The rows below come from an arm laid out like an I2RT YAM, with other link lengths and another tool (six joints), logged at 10 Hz.
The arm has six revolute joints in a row. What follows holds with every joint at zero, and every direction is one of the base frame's. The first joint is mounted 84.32 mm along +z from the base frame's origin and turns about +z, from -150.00 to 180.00 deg. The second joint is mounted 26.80 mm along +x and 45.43 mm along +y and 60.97 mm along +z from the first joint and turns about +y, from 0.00 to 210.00 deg. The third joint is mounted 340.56 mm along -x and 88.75 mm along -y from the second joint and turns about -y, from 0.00 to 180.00 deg. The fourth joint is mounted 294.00 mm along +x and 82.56 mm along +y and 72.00 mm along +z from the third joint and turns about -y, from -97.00 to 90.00 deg. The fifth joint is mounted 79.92 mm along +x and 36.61 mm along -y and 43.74 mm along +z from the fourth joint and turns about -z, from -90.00 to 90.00 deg. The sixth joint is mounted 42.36 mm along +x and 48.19 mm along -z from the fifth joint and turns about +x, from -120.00 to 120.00 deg. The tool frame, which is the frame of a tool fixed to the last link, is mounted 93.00 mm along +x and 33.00 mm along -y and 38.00 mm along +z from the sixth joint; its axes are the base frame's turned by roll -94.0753, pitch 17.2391 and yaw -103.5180 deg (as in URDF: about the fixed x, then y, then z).
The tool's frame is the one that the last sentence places.
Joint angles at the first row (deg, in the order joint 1, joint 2, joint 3, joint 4, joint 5, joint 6):
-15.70, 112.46, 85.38, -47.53, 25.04, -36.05
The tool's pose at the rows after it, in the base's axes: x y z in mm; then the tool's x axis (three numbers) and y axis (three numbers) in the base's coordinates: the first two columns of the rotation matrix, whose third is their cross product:
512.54, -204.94, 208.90, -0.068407, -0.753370, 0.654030, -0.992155, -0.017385, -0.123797
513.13, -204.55, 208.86, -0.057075, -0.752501, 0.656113, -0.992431, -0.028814, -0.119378
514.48, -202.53, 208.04, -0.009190, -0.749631, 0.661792, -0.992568, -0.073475, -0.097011
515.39, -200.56, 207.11, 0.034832, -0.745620, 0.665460, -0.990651, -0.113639, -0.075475
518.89, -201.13, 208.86, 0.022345, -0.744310, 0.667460, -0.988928, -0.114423, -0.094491
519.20, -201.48, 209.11, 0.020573, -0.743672, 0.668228, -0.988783, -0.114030, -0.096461
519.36, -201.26, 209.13, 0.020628, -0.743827, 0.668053, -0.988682, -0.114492, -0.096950
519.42, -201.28, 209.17, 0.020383, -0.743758, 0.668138, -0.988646, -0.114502, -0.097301
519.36, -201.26, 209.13, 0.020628, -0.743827, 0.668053, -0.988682, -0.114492, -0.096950
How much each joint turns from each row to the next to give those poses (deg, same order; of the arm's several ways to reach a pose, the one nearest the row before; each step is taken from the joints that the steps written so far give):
0.00, 0.00, 0.00, 0.02, 0.00, 0.00
0.00, 0.00, 0.00, 0.11, 0.02, -0.75
0.00, 0.00, 0.00, 0.11, 0.00, -2.90
0.00, 0.01, 0.00, 0.02, -0.02, -2.63
0.00, -0.01, 0.00, 1.10, -0.20, 0.03
-0.03, 0.01, 0.00, 0.13, 0.02, 0.00
0.03, 0.00, 0.00, 0.02, -0.02, 0.00
0.00, -0.01, 0.00, 0.02, 0.00, 0.00
0.00, 0.01, 0.00, -0.02, 0.00, 0.00

